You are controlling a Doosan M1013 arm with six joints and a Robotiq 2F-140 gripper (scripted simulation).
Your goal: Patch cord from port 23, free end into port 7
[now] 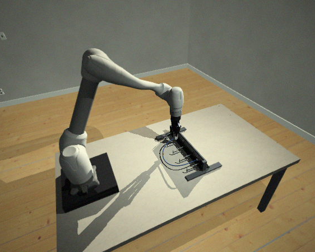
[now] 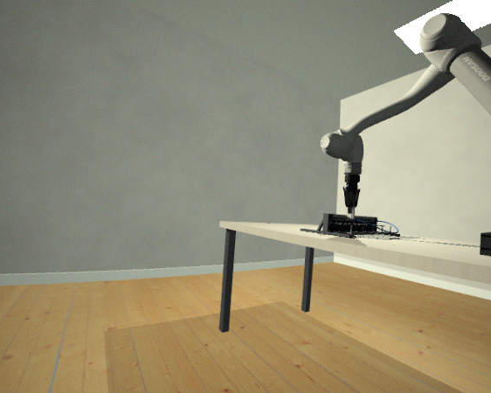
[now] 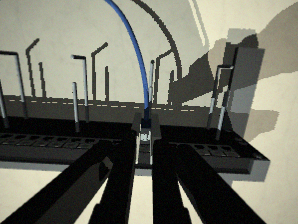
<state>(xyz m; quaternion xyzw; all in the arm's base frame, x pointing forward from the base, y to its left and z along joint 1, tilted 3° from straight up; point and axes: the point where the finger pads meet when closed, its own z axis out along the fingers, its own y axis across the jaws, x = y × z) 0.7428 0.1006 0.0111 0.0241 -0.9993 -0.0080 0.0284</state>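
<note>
Right now my hand is 10 mm short of the cord plug and 30 mm above it.
</note>
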